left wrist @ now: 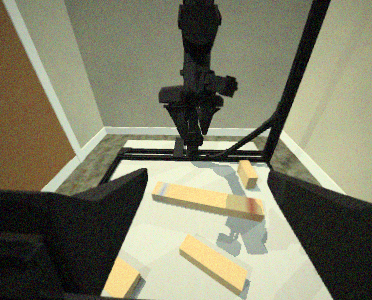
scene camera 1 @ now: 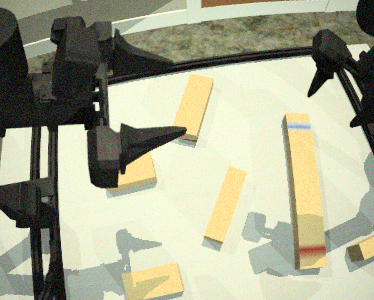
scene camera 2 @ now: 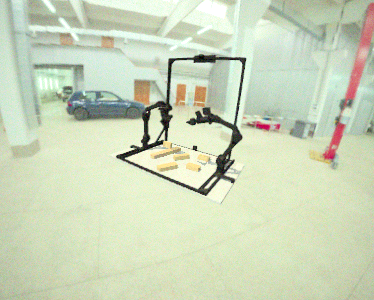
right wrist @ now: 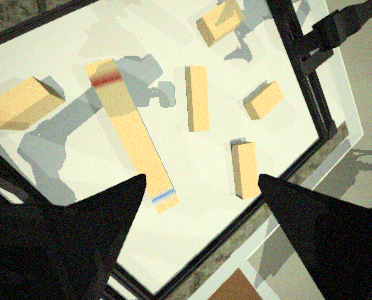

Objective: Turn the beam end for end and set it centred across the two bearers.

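The long wooden beam lies flat on the table. Its blue band is towards the top in scene camera 1, its red band towards the bottom. Plain wooden blocks lie apart from it: a slim one, a longer one and a short one. I cannot tell which are the bearers. My left gripper is open and empty above the blocks. My right gripper is open and empty, above and beside the beam's blue end.
Another block lies at the bottom left in scene camera 1, and one lies at the right edge beyond the beam's red end. A black frame rail borders the table. Arm shadows cross the table.
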